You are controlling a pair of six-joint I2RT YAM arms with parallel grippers.
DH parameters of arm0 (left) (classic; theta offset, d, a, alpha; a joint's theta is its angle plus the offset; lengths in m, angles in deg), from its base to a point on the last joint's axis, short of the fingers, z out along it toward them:
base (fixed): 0 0 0 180
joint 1: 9.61 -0.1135 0.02 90
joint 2: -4.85 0 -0.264 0
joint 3: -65.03 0 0.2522 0
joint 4: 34.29 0 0.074 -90
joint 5: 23.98 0 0 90
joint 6: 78.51 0.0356 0 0
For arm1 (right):
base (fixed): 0 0 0 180
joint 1: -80.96 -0.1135 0.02 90
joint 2: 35.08 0 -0.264 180
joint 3: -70.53 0 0.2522 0
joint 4: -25.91 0 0.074 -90
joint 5: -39.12 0 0 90
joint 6: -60.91 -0.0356 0 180
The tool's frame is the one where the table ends.
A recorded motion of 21 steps. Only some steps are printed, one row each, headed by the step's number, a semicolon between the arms.
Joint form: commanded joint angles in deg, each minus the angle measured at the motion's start. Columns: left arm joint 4, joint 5, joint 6, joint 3, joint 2, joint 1; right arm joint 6, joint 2, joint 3, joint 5, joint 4, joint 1.
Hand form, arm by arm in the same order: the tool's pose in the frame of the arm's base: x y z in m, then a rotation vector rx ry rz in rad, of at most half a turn. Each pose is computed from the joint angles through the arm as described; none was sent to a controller.
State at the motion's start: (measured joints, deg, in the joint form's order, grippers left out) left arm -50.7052 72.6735 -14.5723 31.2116 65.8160 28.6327; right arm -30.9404 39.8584 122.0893 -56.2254 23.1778 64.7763
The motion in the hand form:
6: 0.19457 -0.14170 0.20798 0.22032 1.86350 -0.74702; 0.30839 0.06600 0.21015 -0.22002 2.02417 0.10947
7: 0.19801 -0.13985 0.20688 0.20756 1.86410 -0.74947; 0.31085 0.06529 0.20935 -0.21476 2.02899 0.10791
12: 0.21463 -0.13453 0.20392 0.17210 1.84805 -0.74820; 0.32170 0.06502 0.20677 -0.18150 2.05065 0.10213
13: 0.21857 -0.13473 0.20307 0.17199 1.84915 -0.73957; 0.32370 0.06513 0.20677 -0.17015 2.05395 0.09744
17: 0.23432 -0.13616 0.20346 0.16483 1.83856 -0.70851; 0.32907 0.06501 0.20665 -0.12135 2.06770 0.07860
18: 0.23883 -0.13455 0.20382 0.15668 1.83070 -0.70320; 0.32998 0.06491 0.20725 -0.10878 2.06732 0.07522
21: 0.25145 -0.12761 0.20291 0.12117 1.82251 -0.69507; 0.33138 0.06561 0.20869 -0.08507 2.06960 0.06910
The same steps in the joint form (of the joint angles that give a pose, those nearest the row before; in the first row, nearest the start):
6: 1.58 -5.33 2.64 -3.63 5.08 -2.37; 2.62 9.40 5.13 4.46 3.82 4.00
7: 0.84 -4.74 2.31 -3.70 5.82 -3.29; 2.52 10.01 5.57 4.47 3.74 4.22
12: -3.24 -2.71 2.02 -4.69 9.88 -6.72; 1.33 12.70 7.85 3.74 3.08 4.58
13: -3.70 -2.61 2.37 -5.21 11.01 -7.15; 0.97 13.14 8.34 3.27 2.89 4.58
17: -5.45 -2.71 3.50 -7.76 14.99 -8.60; -0.65 14.32 9.74 1.33 1.99 4.58
18: -6.23 -2.47 3.61 -8.25 15.86 -9.39; -1.08 14.45 10.00 0.88 1.90 4.58
21: -7.88 -1.42 3.15 -9.47 18.22 -12.00; -2.00 14.63 10.59 -0.09 1.37 4.41

